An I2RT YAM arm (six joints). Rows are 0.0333 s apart.
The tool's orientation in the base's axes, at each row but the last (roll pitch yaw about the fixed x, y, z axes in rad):
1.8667, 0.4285, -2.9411
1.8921, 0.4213, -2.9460
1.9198, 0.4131, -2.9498
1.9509, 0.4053, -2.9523
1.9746, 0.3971, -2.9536
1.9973, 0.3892, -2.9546
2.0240, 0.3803, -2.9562
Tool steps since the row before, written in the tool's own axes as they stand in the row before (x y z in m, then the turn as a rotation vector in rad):
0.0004, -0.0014, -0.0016, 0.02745, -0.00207, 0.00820
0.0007, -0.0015, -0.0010, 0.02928, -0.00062, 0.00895
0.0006, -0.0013, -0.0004, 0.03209, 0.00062, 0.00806
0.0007, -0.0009, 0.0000, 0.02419, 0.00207, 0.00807
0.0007, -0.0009, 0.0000, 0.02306, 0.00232, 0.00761
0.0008, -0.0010, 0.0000, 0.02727, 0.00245, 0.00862
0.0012, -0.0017, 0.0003, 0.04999, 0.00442, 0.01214
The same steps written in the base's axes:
0.0004, -0.0019, -0.0010, -0.02413, 0.00248, -0.01538
0.0001, -0.0014, -0.0013, -0.02645, 0.00322, -0.01509
0.0000, -0.0008, -0.0012, -0.02948, 0.00221, -0.01487
-0.0002, -0.0004, -0.0010, -0.02297, 0.00401, -0.01052
-0.0003, -0.0004, -0.0010, -0.02204, 0.00386, -0.00971
-0.0003, -0.0005, -0.0011, -0.02594, 0.00411, -0.01158
-0.0004, -0.0006, -0.0020, -0.04750, 0.00416, -0.01980

